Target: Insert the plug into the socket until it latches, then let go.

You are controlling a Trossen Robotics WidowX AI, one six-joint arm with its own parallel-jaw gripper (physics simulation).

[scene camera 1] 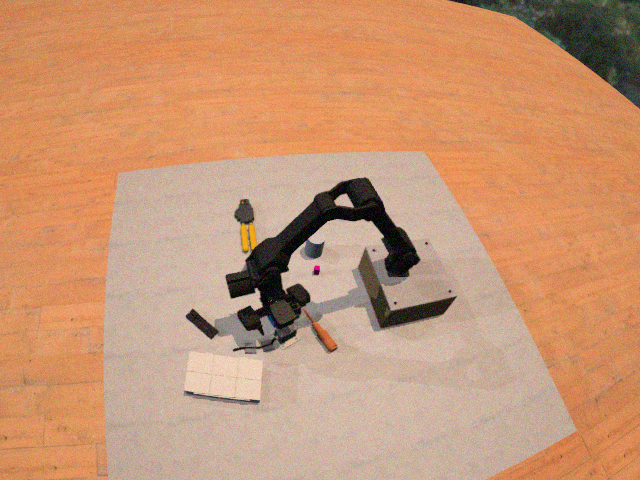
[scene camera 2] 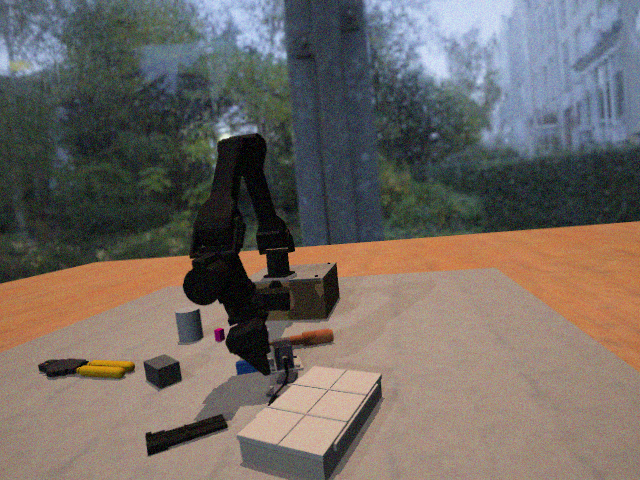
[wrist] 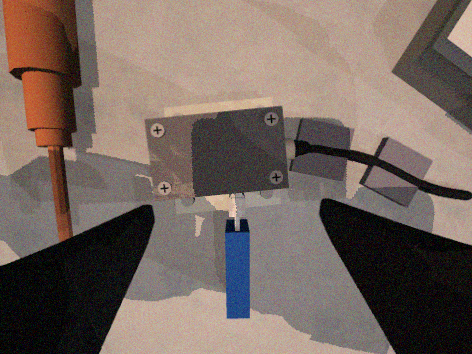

Observation:
The gripper is open and holds nothing. Also in view: a blue plug. A dark cube and an orange-handled screwdriver rest on the table. Also in view: a socket, a white tiled block and a black bar.
The gripper is seen too in scene camera 1 and in the wrist view.

